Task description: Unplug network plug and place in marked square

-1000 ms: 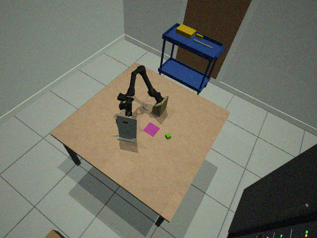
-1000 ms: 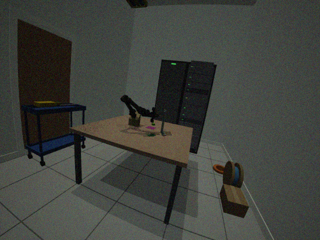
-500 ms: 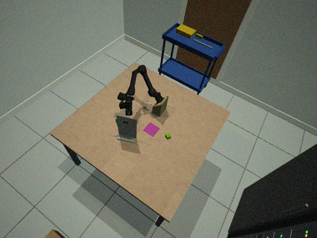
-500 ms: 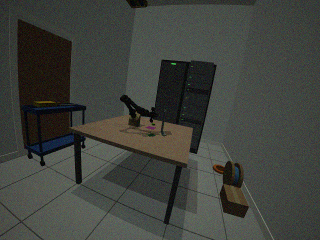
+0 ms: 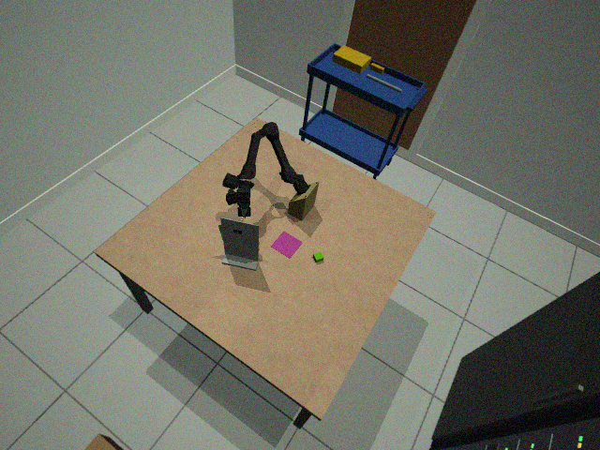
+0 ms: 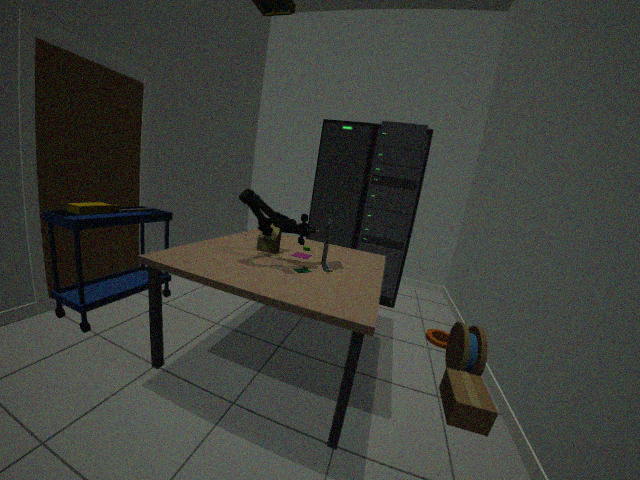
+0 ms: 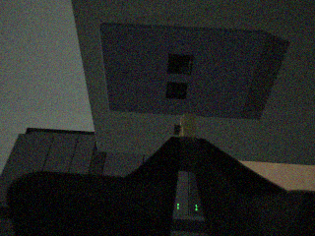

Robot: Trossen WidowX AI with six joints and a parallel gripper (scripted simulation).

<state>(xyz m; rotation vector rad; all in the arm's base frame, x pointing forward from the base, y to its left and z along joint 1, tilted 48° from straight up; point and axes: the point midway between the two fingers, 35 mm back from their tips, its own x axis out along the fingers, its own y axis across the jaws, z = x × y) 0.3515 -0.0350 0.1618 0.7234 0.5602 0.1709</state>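
My gripper tip is 12 cm past the magenta marked square, 18 cm to the right of it and 23 cm above it. The rest, counted from my gripper tip: network plug (right at my gripper tip); then upright panel (8 cm ahead, 3 cm to the left, 9 cm below).
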